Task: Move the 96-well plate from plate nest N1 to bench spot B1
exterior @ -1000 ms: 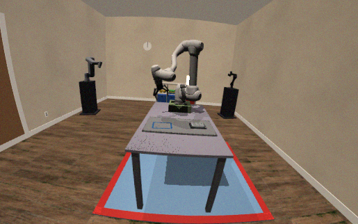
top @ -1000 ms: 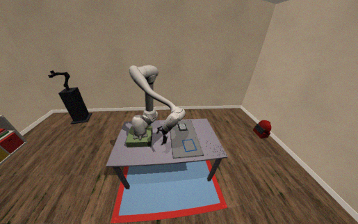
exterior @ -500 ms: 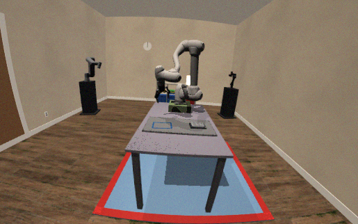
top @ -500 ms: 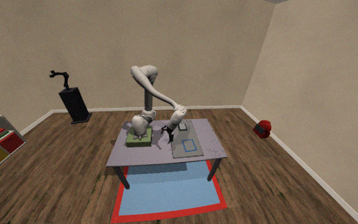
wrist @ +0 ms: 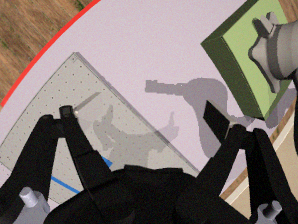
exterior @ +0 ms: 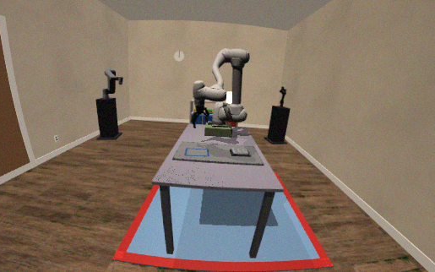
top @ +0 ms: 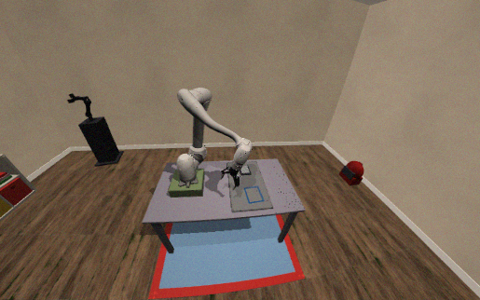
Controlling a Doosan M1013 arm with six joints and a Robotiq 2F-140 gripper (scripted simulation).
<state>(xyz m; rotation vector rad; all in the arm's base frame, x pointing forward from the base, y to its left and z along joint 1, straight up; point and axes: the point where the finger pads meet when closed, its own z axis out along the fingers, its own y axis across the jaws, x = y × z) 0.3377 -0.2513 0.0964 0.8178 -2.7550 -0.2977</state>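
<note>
The white 96-well plate lies 31 cm to the left of my hand, 29 cm ahead of it and 16 cm below it. Also, from my hand: dark plate nest: 31 cm to the left, 29 cm ahead, 17 cm below.
</note>
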